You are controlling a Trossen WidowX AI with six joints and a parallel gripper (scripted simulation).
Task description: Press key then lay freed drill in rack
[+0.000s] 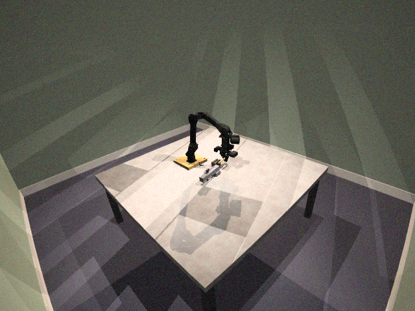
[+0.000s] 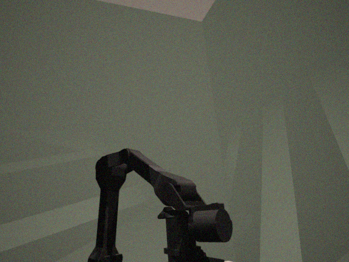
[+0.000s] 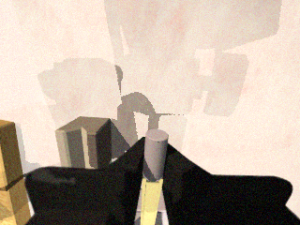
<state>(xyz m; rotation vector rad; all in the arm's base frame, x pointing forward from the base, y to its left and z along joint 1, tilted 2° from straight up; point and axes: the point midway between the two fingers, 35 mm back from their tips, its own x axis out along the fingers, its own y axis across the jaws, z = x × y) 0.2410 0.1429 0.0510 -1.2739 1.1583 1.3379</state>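
Right now my gripper tip is 7 cm past the rack, 4 cm to the left of it and 2 cm above it. The rest, counted from my gripper tip: grey fixture 3 cm ahead, 19 cm to the right, 1 cm below; then small dark part 3 cm ahead, 22 cm to the right, 1 cm above.
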